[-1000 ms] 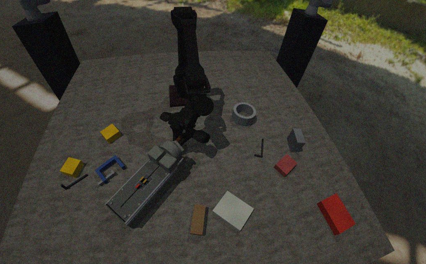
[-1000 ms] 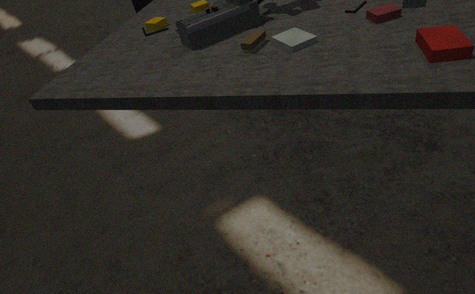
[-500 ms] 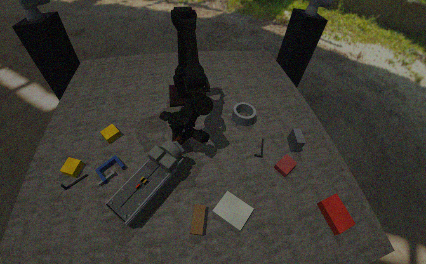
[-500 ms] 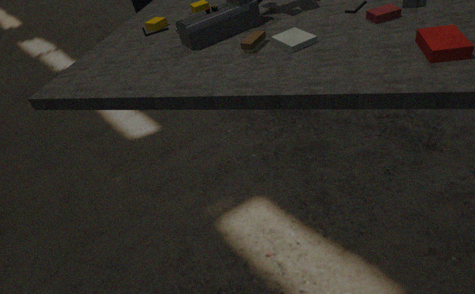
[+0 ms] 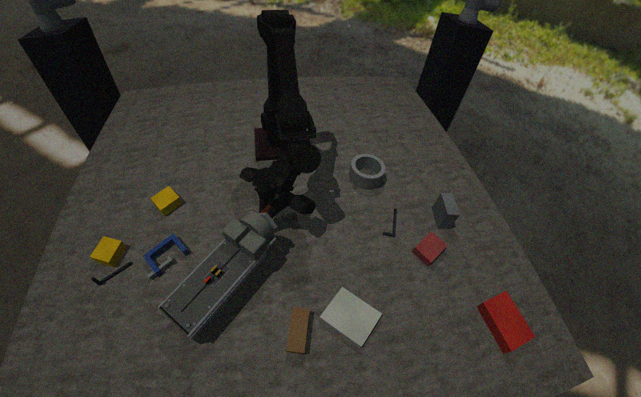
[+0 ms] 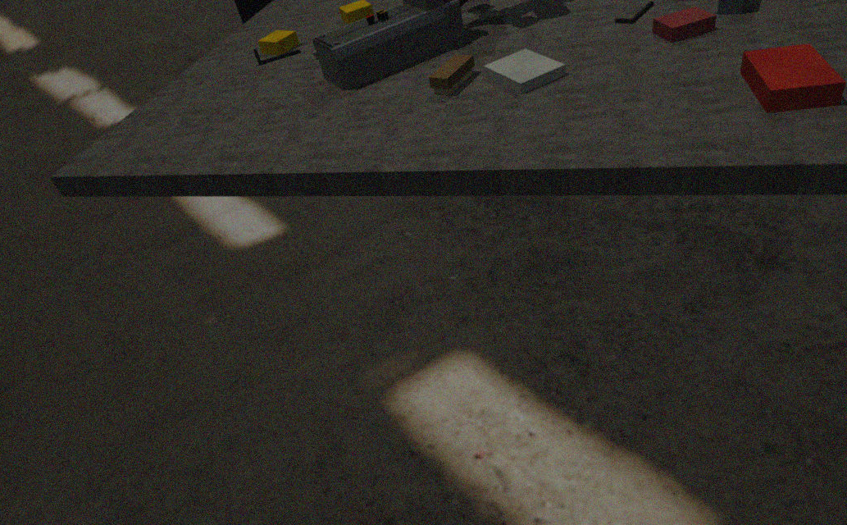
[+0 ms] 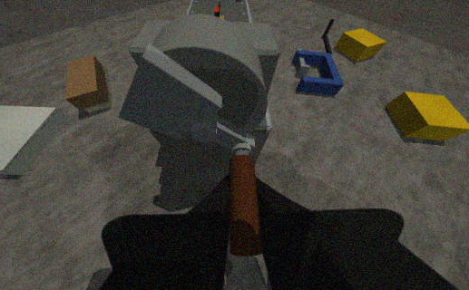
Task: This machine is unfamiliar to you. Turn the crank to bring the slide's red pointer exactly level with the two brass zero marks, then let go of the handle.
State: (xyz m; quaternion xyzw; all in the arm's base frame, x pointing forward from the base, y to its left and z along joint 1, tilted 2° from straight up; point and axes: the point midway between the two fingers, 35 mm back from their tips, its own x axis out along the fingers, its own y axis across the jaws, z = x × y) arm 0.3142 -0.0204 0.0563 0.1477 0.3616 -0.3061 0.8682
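Right now my gripper tip is 3 cm below the brown crank handle, 1 cm to the right of it and 1 cm past it. Round my gripper tip: white plate: 23 cm ahead, 18 cm to the left, 3 cm below; then red pointer: 16 cm ahead, 10 cm to the right, 4 cm above; then brown block: 25 cm ahead, 7 cm to the left, 3 cm below.
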